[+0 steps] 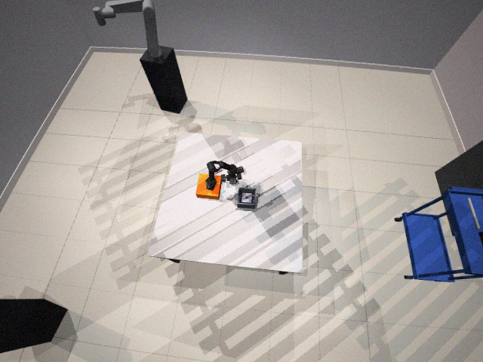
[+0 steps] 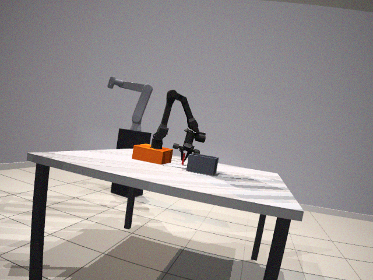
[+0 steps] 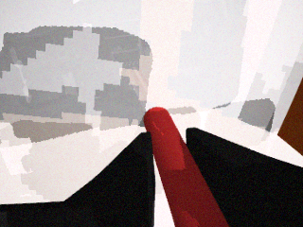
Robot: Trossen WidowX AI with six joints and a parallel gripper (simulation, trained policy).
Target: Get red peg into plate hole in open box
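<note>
The red peg lies 20 mm above my gripper tip. The rest, counted from my gripper tip: grey box 200 mm ahead, 140 mm to the right.
</note>
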